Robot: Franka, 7 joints.
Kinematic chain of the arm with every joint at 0, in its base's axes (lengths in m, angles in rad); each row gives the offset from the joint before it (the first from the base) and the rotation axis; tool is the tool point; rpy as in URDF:
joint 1: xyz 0 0 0.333 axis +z
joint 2: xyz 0 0 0 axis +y
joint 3: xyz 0 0 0.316 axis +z
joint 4: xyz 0.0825 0 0 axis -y
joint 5: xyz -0.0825 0 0.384 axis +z
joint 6: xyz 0 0 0 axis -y
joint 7: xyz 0.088 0 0 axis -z
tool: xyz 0 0 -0.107 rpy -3.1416 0 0
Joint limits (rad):
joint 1: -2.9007..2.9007
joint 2: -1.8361..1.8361
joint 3: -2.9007..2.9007
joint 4: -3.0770..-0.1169
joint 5: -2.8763..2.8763
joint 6: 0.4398..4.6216
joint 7: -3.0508..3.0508
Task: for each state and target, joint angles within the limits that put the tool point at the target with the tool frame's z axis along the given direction. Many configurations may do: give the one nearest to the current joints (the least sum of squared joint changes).
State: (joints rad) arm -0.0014 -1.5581 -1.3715 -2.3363 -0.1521 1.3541 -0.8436
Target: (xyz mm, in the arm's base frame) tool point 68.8 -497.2 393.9 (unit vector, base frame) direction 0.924 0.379 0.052
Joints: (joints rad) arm 0.2082 -1.6858 -1.4380 -2.2195 -0.0410 2.0316 -0.8436
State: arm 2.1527 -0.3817 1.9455 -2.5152 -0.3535 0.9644 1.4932
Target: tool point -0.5 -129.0 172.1 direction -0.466 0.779 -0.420
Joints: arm 2.8916 0.4915 1.7385 -3.0770 -0.7059 1.5880 1.4932
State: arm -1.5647 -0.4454 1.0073 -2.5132 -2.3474 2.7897 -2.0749
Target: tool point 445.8 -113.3 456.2 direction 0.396 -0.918 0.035
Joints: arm -1.3292 -0.6724 1.0075 -2.4608 -1.6873 2.5150 -2.0749
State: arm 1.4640 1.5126 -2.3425 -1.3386 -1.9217 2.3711 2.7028
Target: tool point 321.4 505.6 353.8 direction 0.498 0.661 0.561
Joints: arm 2.3167 1.8361 -1.6734 -2.0625 -2.2596 2.4478 2.7028
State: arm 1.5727 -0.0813 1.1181 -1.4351 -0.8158 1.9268 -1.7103
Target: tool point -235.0 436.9 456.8 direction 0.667 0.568 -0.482
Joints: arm 1.3344 -0.2424 0.8042 -2.2609 -1.0170 2.0107 -1.7103
